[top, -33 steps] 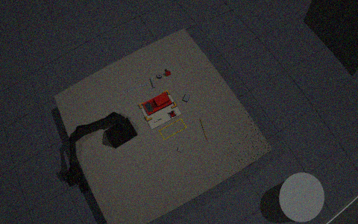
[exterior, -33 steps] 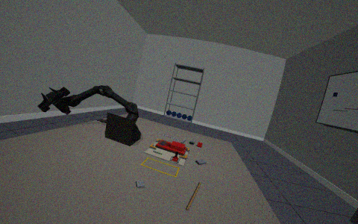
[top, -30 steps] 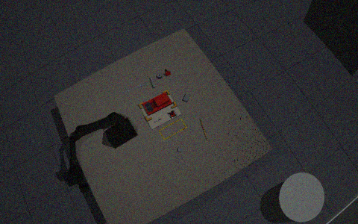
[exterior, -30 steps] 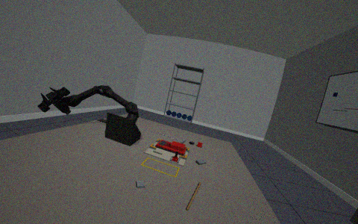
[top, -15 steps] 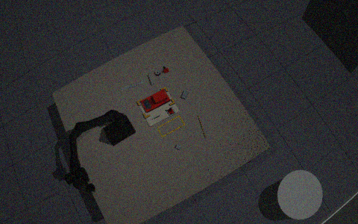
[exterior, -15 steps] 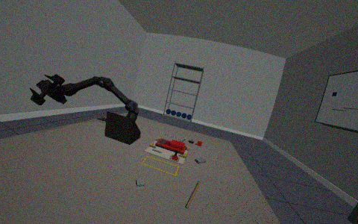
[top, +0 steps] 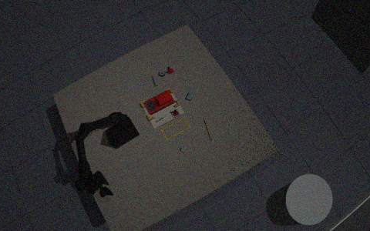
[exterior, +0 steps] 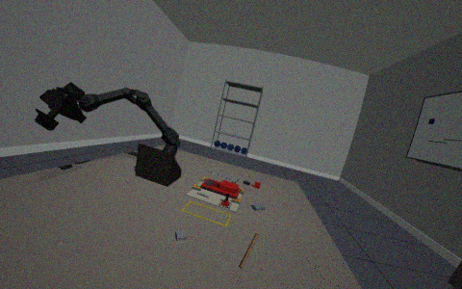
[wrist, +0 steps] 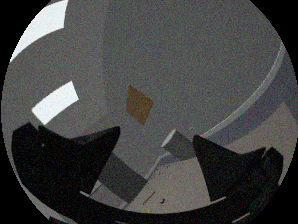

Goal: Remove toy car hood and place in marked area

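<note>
Right now the red hood is 540 mm to the left of my gripper tip, 530 mm ahead of it and 290 mm below it. Also, from my gripper tip: wheel 760 mm to the left, 600 mm ahead, 330 mm below.
</note>
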